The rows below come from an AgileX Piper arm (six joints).
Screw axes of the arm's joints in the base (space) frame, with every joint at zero. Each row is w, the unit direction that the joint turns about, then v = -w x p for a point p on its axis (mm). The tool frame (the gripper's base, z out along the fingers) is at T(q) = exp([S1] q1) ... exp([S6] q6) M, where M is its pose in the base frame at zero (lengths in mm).
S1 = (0, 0, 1, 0, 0, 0)
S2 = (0, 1, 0, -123, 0, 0)
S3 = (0, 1, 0, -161.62, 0, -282.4)
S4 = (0.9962, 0, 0.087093, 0, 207.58, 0)
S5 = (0, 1, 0, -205.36, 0, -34.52)
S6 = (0.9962, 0, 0.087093, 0, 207.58, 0)
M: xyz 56.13 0 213.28 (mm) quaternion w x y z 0.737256 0 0.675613 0
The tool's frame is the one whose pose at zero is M.
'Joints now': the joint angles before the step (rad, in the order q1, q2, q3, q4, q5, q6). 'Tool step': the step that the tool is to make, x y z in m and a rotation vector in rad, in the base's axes. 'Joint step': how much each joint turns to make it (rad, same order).
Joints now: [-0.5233, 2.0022, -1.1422, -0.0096, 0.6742, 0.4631]
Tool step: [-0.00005, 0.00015, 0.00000, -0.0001, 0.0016, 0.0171]
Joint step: [0.0000, 0.0000, 0.0000, 0.0020, 0.0013, -0.0186]
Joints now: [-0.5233, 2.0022, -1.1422, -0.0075, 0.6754, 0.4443]
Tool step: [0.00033, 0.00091, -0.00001, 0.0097, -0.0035, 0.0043]
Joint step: [0.0000, 0.0000, 0.0000, 0.0169, 0.0018, -0.0163]
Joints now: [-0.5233, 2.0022, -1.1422, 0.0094, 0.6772, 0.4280]
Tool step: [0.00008, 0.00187, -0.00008, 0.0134, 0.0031, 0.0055]
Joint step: [0.0020, 0.0000, 0.0000, 0.0163, 0.0095, -0.0149]
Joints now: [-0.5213, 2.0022, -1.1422, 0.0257, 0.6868, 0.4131]
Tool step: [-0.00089, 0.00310, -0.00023, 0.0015, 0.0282, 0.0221]
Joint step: [0.0092, 0.0000, 0.0000, -0.0180, 0.0253, 0.0000]
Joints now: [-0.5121, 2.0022, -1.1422, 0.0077, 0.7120, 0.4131]
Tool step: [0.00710, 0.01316, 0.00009, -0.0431, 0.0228, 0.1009]
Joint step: [0.0534, -0.0001, 0.0000, -0.0681, 0.0001, 0.0000]
